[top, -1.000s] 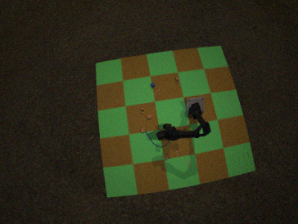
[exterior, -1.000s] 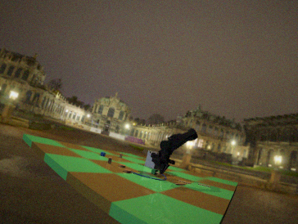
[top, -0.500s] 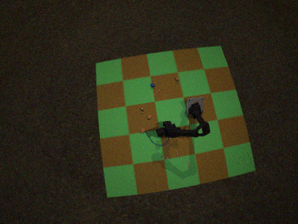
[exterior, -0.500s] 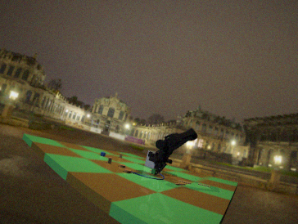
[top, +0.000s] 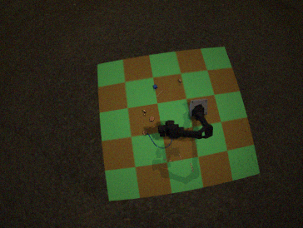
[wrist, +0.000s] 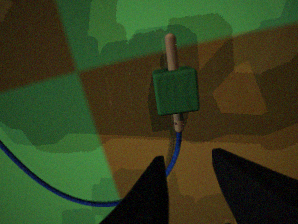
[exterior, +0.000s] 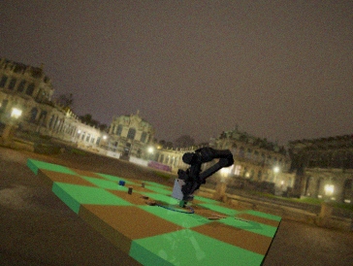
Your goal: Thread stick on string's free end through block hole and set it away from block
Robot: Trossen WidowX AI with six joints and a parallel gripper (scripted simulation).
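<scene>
Now: gripper tip 60 mm above the green block, 20 mm to the left of it and 10 mm past it. From my gripper tip the other things lie so: thin wooden stick (60 mm below, 10 mm to the right, 10 mm behind); blue object (470 mm to the right, 60 mm below); round wooden button (200 mm ahead, 100 mm to the right, 70 mm below).
</scene>
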